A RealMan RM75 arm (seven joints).
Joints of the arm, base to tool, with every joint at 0 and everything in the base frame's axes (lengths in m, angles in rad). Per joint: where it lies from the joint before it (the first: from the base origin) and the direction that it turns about. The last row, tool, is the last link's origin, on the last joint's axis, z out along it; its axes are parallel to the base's.
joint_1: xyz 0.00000 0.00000 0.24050 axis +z
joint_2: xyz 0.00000 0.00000 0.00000 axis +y
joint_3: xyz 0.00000 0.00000 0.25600 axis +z
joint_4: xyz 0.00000 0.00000 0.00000 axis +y
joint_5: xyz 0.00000 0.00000 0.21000 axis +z
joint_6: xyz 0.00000 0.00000 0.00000 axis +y
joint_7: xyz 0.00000 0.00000 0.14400 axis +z
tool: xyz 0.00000 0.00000 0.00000
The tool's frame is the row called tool.
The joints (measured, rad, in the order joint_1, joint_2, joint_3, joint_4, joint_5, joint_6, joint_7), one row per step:
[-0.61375, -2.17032, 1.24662, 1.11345, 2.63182, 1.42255, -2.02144]
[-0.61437, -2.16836, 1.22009, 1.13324, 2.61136, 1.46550, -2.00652]
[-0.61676, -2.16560, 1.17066, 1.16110, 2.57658, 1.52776, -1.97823]
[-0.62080, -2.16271, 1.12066, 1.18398, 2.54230, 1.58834, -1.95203]
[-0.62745, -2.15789, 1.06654, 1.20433, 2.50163, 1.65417, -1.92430]
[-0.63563, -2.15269, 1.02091, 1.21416, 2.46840, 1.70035, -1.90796]
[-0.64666, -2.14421, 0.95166, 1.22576, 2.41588, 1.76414, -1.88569]
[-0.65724, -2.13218, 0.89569, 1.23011, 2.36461, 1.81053, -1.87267]
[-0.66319, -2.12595, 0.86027, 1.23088, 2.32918, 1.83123, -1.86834]
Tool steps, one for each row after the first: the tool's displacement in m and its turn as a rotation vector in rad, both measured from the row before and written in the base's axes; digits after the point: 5 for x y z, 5 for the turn. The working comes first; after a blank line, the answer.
Tool pose at each row, in the base's axes (x y z in m, rotation vector in rad; the steps are taken from these numbers as rounded here):
[-0.21295, 0.35406, -0.03876, -2.82669, -0.51258, 0.49815]
[-0.20924, 0.35227, -0.03334, -2.85146, -0.51730, 0.46577]
[-0.20351, 0.35032, -0.02405, -2.88638, -0.51881, 0.40145]
[-0.19817, 0.34820, -0.01494, -2.91991, -0.51836, 0.33487]
[-0.19213, 0.34580, -0.00483, -2.95712, -0.51096, 0.25685]
[-0.18755, 0.34492, 0.00345, -2.97918, -0.50943, 0.18815]
[-0.18129, 0.34367, 0.01625, -3.00430, -0.50318, 0.07644]
[-0.17595, 0.34374, 0.02812, -3.01602, -0.49366, -0.02538]
[-0.17244, 0.34444, 0.03524, -3.01429, -0.48967, -0.09826]

[0.00371, -0.00179, 0.00542, -0.01501, -0.02752, 0.00076]
[0.00573, -0.00195, 0.00929, -0.01709, -0.04971, -0.00394]
[0.00534, -0.00212, 0.00911, -0.01668, -0.05022, -0.00512]
[0.00604, -0.00240, 0.01011, -0.01904, -0.05734, -0.01019]
[0.00458, -0.00088, 0.00828, -0.00874, -0.04822, -0.00505]
[0.00626, -0.00125, 0.01280, -0.00673, -0.07580, -0.00981]
[0.00534, 0.00007, 0.01187, 0.00172, -0.06694, -0.01032]
[0.00351, 0.00070, 0.00712, 0.00860, -0.04676, -0.00442]

